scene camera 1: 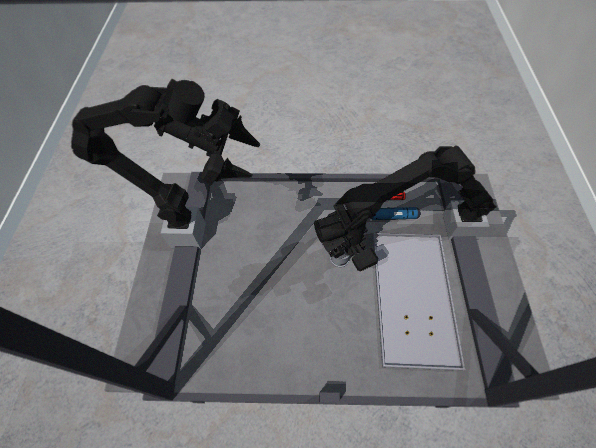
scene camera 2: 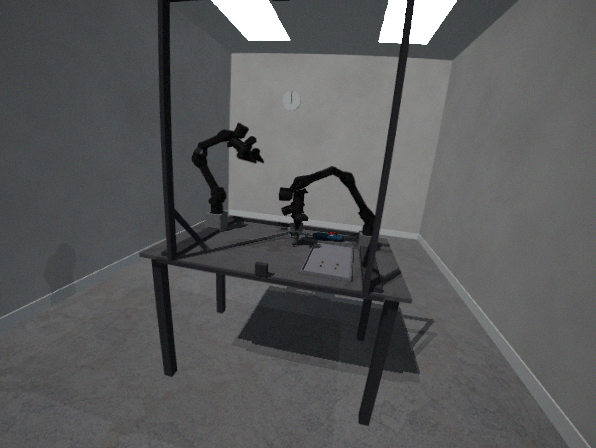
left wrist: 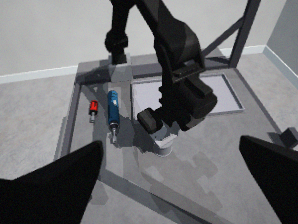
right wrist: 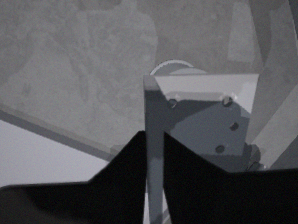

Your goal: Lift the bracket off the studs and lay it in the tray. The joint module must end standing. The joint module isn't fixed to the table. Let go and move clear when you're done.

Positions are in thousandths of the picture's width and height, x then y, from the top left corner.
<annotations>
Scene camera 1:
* my left gripper: 429, 358
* my right gripper: 585, 564
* tray: 690, 622
</annotations>
